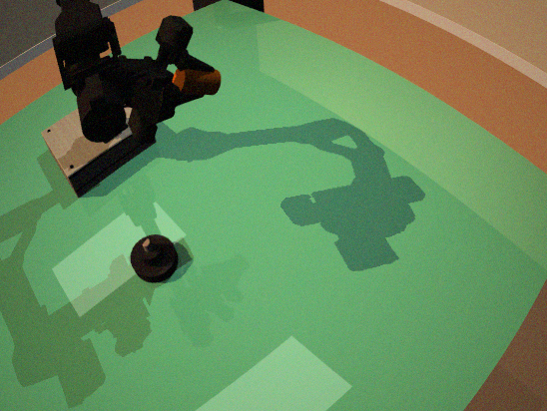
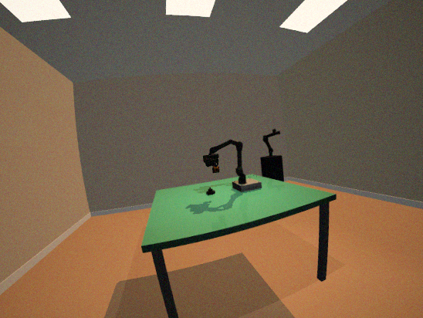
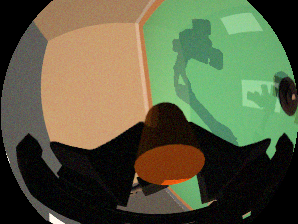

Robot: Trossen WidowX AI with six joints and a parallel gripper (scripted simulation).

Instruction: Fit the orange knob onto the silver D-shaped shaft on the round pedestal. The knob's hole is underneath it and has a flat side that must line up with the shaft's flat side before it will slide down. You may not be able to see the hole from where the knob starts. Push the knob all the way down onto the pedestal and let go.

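My gripper tip is now 10 mm past the orange knob, 30 mm to the left of it and 20 mm below it. Round my gripper tip: pedestal 10 mm ahead, 190 mm to the right, 220 mm below.
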